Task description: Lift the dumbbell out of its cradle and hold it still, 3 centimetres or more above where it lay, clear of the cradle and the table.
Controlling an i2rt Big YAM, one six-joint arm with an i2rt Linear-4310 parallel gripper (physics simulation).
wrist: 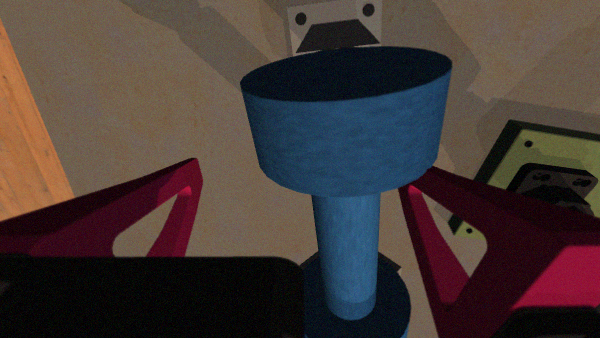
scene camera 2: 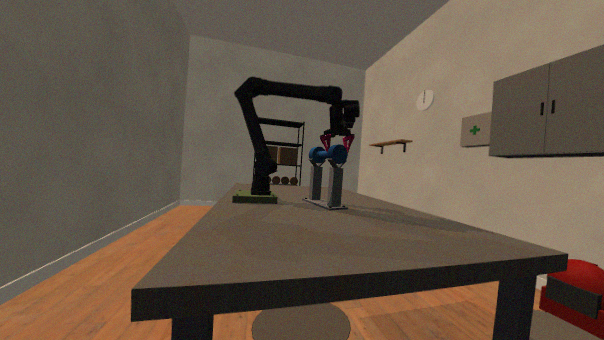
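Where they show: gripper, fingertip midpoint: (wrist: 299,168) (scene camera 2: 337,152); arm's base, origin of the base link: (scene camera 2: 260,193).
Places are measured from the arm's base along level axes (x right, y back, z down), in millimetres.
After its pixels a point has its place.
The blue dumbbell (scene camera 2: 338,154) @(x 190, y -297, z -200 mm) (wrist: 347,145) @(x 174, y -302, z -243 mm) lies level on the cradle (scene camera 2: 335,187) @(x 188, y -296, z -61 mm) (wrist: 335,12) @(x 195, y -306, z 21 mm), which has two grey posts on a base plate. My gripper (scene camera 2: 337,149) @(x 142, y -317, z -210 mm) (wrist: 299,168) @(x 142, y -317, z -210 mm) is open and empty, pointing down at the dumbbell. In the wrist view the bar runs between the two red fingers, nearer the right one, and the right fingertip appears close to the edge of the near-top head. In the scene view the fingertips are at about the height of the heads' upper part. Their exact depth beside the bar is hard to tell.
The cradle stands on the grey table (scene camera 2: 280,235) @(x 474, y -24, z 29 mm). The arm's green base plate (scene camera 2: 255,199) @(x 99, y 24, z 12 mm) (wrist: 550,145) @(x 86, y -25, z -1 mm) is left of the cradle in the scene view. A dark shelf rack (scene camera 2: 302,155) stands behind, and a small wooden wall shelf (scene camera 2: 391,143) is on the right.
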